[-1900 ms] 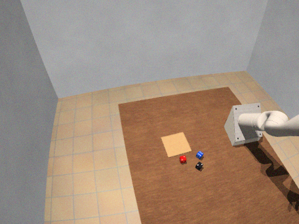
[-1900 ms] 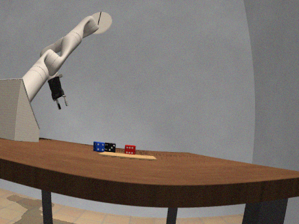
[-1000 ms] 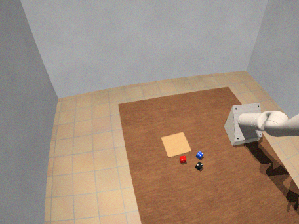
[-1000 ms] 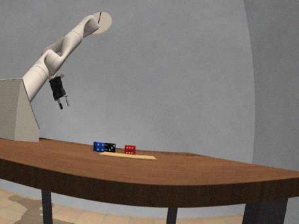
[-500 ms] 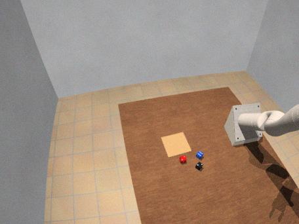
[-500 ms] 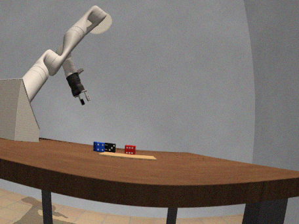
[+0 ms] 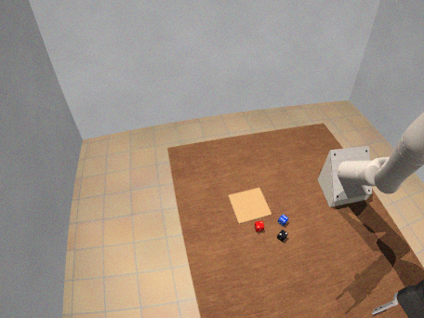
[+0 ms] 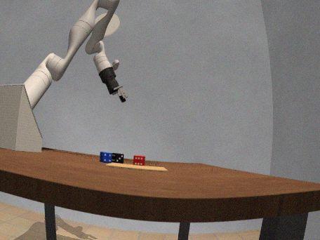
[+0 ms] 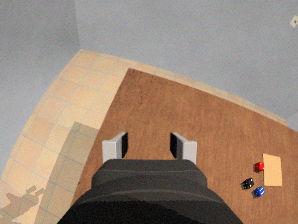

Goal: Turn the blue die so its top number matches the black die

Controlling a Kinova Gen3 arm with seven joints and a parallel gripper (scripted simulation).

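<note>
My hand is 47 cm to the left of the red die, 28 cm above it and 13 cm short of it. Also, from my hand: black die (41 cm to the right, 28 cm below, 5 cm ahead); tan mat (59 cm to the right, 29 cm below, 13 cm ahead); blue die (47 cm to the right, 28 cm below, 3 cm ahead).
</note>
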